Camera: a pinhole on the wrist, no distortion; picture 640 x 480 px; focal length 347.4 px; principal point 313.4 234.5 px. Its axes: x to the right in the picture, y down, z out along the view. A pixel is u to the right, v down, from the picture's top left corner.
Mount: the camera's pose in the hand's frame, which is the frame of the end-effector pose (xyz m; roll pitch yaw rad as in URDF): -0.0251 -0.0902 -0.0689 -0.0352 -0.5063 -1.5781
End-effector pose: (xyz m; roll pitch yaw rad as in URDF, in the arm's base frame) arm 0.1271 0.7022 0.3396 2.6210 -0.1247 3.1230
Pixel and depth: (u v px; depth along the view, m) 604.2 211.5 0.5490
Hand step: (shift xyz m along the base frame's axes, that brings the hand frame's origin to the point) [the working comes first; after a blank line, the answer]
In the camera's frame: 0.4596 -0.0363 0.5490

-0.0374 0.1211 -0.6631
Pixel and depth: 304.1 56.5 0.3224
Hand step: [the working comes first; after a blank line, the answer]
In the camera's frame: -0.0086 -0.1652 0.3224

0.1612 0.1706 -0.1678
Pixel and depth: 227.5 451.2 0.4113
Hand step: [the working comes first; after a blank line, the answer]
In the camera's frame: -0.1017 0.2566 0.4113

-0.2539 0.2872 -0.0754
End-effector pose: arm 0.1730 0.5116 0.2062 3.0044 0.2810 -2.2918
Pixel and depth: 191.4 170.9 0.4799
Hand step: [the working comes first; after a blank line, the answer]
In the camera's frame: -0.1685 -0.0879 0.4799

-0.1439 0.3303 -0.1942
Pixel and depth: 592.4 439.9 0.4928
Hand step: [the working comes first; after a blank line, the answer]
In the camera's frame: 0.3958 0.2914 0.4928

0.0210 -0.1704 -0.6238
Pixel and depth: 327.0 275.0 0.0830
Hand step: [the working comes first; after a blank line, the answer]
In the camera's frame: 0.0032 0.0097 0.0830

0.0490 -0.0229 -0.0083
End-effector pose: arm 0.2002 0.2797 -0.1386 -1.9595 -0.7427 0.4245
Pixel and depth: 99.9 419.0 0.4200
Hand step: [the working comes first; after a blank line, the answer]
In the camera's frame: -0.2581 0.2231 0.4200

0.3625 0.1939 -0.1279
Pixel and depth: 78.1 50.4 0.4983
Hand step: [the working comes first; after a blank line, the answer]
In the camera's frame: -0.3375 -0.2641 0.4983

0.1182 0.0794 -0.5485
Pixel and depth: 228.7 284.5 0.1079
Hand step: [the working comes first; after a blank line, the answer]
In the camera's frame: -0.0263 0.0155 0.1079

-0.0164 0.0113 0.0035
